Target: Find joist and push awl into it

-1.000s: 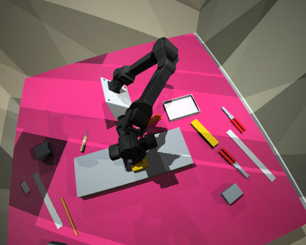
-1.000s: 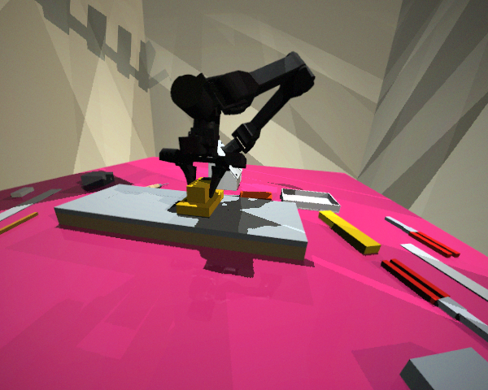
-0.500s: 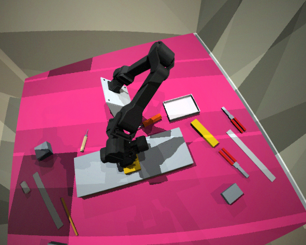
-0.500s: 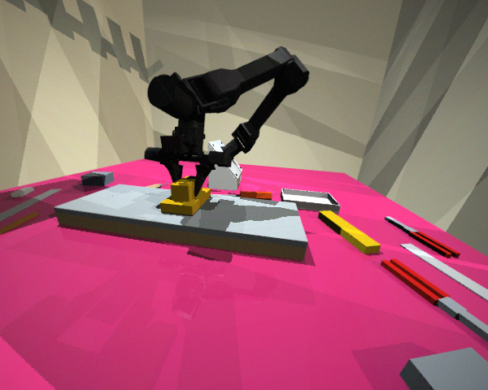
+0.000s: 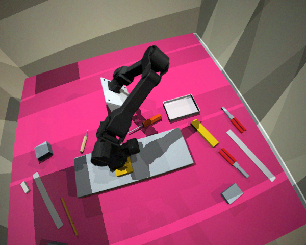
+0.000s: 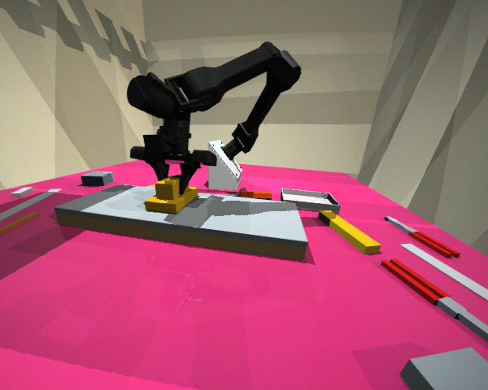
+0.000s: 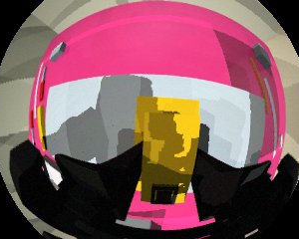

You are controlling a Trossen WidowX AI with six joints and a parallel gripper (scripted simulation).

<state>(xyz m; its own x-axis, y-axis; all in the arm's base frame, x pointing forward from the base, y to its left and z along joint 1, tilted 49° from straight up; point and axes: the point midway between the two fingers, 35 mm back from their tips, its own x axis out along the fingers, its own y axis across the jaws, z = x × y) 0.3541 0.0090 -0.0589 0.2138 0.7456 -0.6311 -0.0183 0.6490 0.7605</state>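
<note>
The grey tray lies 210 mm behind my gripper tip, 350 mm to the left of it and 50 mm below it. The rest, counted from my gripper tip: pencil: 160 mm ahead, 290 mm to the right, 60 mm below; yellow stud finder: 20 mm behind, 20 mm above; awl: 190 mm behind, 170 mm to the right, 60 mm below.
</note>
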